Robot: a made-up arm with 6 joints.
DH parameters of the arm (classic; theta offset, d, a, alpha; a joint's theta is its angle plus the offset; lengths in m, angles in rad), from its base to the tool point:
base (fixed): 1.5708 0 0.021 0
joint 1: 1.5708 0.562 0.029 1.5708
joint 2: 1.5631 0 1.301 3.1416
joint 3: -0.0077 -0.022 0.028 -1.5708
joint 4: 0 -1.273 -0.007 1.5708
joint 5: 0 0.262 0.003 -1.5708
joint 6: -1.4 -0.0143 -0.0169 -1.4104
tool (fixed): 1.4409 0.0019 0 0
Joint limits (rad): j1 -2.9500..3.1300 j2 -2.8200..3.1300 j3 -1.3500..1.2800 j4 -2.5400..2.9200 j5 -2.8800..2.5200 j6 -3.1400..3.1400
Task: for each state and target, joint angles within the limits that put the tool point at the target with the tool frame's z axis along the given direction. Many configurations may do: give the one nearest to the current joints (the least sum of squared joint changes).
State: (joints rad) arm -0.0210 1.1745 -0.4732 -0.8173 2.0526 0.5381
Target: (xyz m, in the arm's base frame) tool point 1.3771 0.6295 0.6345 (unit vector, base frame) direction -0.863 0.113 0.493
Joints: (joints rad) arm 0.5318 0.6081 -0.2005 -0.6739 1.9034 0.1598
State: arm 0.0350 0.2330 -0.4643 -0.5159 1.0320 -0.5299
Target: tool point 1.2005 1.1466 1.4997 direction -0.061 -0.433 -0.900
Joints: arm 0.8012 0.3448 0.2818 -1.2184 1.2721 -1.4747
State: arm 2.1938 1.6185 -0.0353 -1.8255 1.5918 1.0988
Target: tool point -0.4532 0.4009 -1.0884 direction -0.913 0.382 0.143
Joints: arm 2.4544 1.9629 0.0979 -1.4921 1.7009 0.9423
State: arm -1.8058 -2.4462 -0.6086 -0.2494 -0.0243 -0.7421
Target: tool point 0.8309 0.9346 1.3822 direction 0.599 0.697 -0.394
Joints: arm -2.4910 -1.9277 -0.4107 0.0236 0.3050 -0.3877
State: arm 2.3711 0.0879 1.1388 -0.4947 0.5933 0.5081
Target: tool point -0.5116 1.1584 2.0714 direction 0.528 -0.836 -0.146
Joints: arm 2.1267 0.0097 0.2748 -0.7294 1.3165 -0.0964
